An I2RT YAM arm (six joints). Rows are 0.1 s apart.
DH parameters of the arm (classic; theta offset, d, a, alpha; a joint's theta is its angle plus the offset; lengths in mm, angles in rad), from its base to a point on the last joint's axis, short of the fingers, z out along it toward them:
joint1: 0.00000 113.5 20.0 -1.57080
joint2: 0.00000 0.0 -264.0 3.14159
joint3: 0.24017 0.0 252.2 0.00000
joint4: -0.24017 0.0 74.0 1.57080
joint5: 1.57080 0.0 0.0 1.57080
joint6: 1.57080 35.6 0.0 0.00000
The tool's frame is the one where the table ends.
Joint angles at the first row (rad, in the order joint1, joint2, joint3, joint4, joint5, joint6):
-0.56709 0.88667 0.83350 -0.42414 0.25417 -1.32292
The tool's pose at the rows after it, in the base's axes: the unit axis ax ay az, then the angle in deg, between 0 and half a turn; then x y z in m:
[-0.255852 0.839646 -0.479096 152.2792 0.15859 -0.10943 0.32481]
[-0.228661 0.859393 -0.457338 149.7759 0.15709 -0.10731 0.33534]
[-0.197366 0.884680 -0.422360 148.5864 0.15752 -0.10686 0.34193]
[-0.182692 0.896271 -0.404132 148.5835 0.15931 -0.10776 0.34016]
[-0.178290 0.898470 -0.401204 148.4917 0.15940 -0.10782 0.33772]
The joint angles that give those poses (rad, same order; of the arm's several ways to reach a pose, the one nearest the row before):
-0.56586 0.87528 0.87109 -0.47658 0.20789 -1.28374
-0.56450 0.88347 0.92610 -0.54626 0.18709 -1.19533
-0.56450 0.90970 0.98360 -0.63299 0.16965 -1.09763
-0.56444 0.92634 0.99446 -0.66036 0.16435 -1.05426
-0.56450 0.92535 0.98566 -0.65702 0.16409 -1.04333

